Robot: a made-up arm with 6 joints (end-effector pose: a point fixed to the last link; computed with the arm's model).
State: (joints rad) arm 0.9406 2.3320 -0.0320 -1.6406 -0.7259 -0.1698
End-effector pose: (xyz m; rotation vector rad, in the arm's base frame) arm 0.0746 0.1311 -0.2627 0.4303 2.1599 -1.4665
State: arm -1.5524 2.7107 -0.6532 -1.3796 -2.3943 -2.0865
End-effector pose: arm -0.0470 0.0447 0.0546 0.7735 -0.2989 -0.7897
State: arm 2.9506 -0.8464 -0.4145 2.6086 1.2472 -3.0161
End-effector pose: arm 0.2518 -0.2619 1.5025 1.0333 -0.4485 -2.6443
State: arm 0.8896 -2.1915 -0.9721 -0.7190 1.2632 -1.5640
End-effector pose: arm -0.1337 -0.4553 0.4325 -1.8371 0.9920 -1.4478
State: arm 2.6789 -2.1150 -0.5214 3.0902 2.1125 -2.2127
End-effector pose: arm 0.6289 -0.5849 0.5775 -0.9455 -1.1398 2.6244
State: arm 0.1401 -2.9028 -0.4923 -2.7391 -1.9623 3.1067
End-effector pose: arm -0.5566 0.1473 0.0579 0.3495 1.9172 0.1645
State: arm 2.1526 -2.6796 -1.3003 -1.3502 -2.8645 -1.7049
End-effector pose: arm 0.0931 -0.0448 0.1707 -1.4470 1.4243 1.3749
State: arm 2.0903 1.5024 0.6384 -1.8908 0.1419 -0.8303
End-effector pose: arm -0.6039 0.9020 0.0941 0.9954 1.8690 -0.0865
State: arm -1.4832 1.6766 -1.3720 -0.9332 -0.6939 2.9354
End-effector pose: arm -0.1080 -0.4239 0.6101 1.2387 0.4086 1.1281
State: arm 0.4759 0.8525 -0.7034 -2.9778 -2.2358 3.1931
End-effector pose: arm 0.4873 0.5209 0.6748 0.1670 -0.6719 0.5977
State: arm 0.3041 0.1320 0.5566 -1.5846 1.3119 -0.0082
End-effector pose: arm 0.6475 0.2067 1.4729 1.7446 -1.0516 -0.5620
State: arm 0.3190 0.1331 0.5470 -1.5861 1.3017 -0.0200
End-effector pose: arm 0.6450 0.2169 1.4668 1.7565 -1.0281 -0.5454
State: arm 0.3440 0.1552 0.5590 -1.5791 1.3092 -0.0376
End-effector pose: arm 0.6590 0.2382 1.4582 1.7690 -1.0162 -0.5315
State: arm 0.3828 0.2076 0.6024 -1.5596 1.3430 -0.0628
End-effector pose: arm 0.6955 0.2771 1.4443 1.7816 -1.0231 -0.5217
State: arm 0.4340 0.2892 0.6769 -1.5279 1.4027 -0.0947
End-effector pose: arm 0.7504 0.3363 1.4218 1.7945 -1.0509 -0.5149
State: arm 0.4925 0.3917 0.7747 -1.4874 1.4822 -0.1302
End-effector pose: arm 0.8133 0.4135 1.3878 1.8074 -1.0980 -0.5096
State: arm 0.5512 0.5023 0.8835 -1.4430 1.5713 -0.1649
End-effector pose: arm 0.8723 0.4999 1.3432 1.8199 -1.1591 -0.5052
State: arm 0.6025 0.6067 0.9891 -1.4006 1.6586 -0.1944
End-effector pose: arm 0.9192 0.5823 1.2939 1.8306 -1.2261 -0.5030
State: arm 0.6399 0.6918 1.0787 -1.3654 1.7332 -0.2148
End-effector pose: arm 0.9522 0.6470 1.2498 1.8375 -1.2900 -0.5050
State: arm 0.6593 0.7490 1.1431 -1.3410 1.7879 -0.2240
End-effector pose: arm 0.9746 0.6853 1.2197 1.8384 -1.3435 -0.5137
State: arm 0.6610 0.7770 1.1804 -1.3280 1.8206 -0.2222
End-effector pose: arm 0.9902 0.6961 1.2074 1.8326 -1.3832 -0.5287
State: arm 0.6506 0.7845 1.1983 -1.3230 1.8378 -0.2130
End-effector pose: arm 1.0021 0.6878 1.2085 1.8220 -1.4123 -0.5481
